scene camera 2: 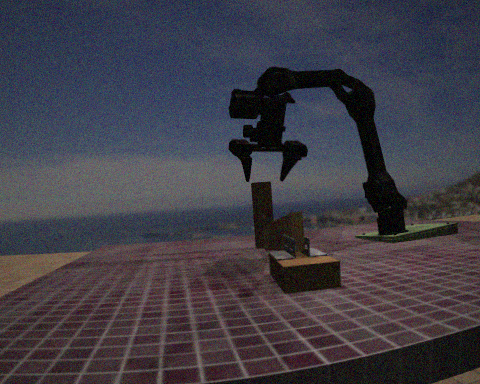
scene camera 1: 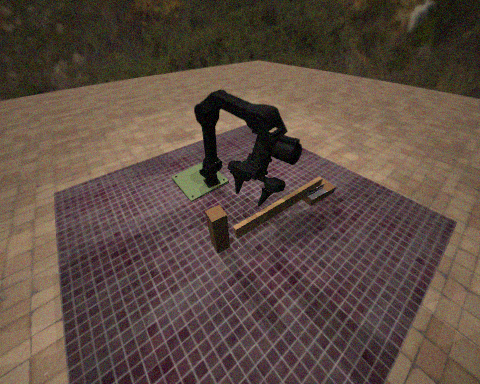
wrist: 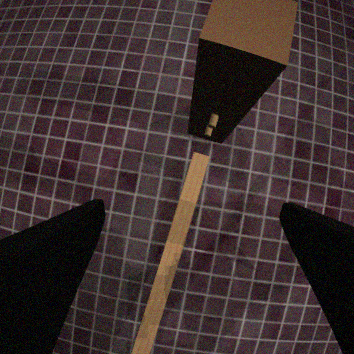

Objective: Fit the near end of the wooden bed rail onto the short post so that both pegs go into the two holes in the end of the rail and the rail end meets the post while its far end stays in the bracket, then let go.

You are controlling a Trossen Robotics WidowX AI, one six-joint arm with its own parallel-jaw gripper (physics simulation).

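Observation:
The wooden bed rail is a long narrow bar. Its far end sits in the bracket, a wooden block with metal plates. Its near end is a small gap short of the short post, which stands upright. Two pegs stick out of the post's dark face toward the rail end in the wrist view. The holes in the rail end do not show. My gripper is open and empty, above the rail, with the rail between its fingertips in the wrist view.
A green base plate carries the arm's foot, to the left of the rail in scene camera 1. A purple tiled mat lies under everything, with paler paving around it.

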